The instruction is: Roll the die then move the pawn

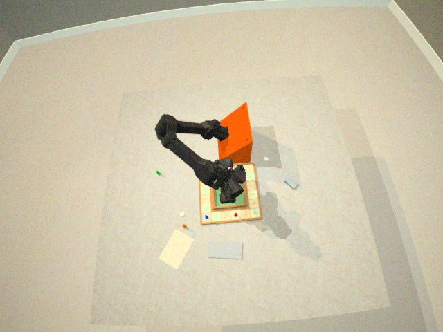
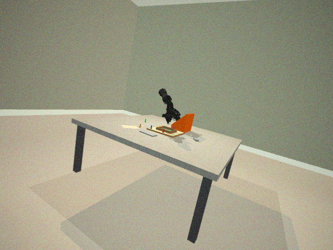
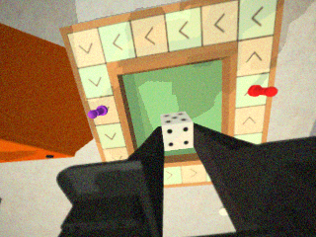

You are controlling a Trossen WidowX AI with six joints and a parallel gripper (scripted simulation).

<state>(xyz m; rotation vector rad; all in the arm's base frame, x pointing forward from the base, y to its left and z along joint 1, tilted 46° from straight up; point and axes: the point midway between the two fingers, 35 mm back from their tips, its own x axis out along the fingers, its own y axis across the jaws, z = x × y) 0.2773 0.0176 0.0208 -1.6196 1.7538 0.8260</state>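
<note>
Now: the red pawn 120 mm ahead of my gripper tip, 60 mm below it and 20 mm to the left of it. From my gripper tip the other things lie so: green tray (80 mm below, 10 mm to the right, 10 mm ahead); white die (right at my gripper tip); purple pawn (110 mm behind, 60 mm below, 20 mm to the left).
</note>
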